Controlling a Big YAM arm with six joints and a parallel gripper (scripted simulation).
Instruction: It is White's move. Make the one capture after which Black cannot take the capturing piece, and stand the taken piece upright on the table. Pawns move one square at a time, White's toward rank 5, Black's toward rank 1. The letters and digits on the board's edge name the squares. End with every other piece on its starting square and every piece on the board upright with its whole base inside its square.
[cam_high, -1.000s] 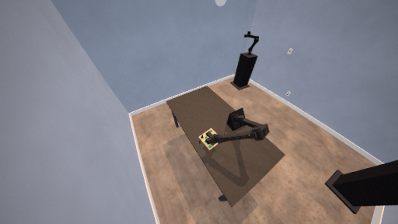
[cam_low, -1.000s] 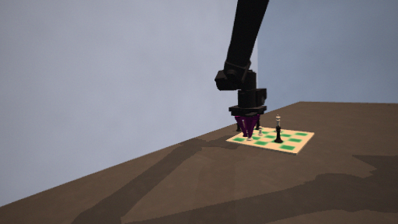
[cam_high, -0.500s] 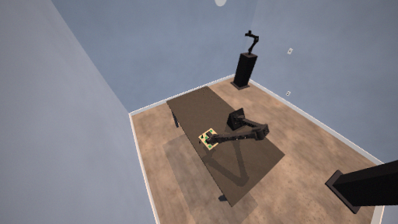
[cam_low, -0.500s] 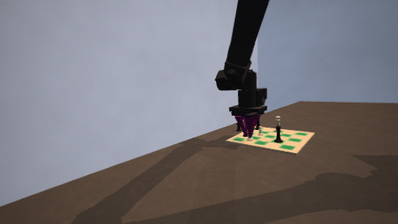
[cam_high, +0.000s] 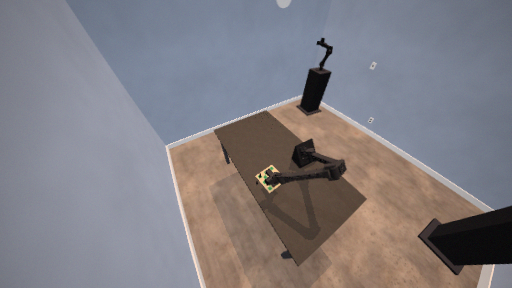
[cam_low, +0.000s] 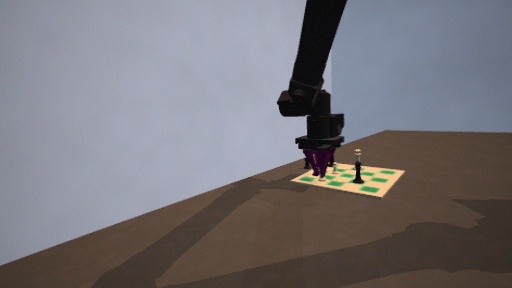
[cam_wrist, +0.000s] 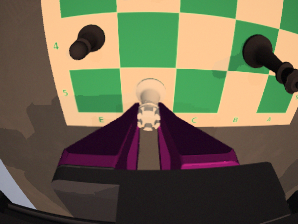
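The white pawn is 8 cm to the right of my hand, 2 cm ahead of it and 1 cm below it. Also, from my hand: tall white piece (16 cm to the right, 1 cm behind, 1 cm above); then chessboard (9 cm to the right, 3 cm below, 2 cm behind); then tall black piece (14 cm to the right, 7 cm ahead, 1 cm above).
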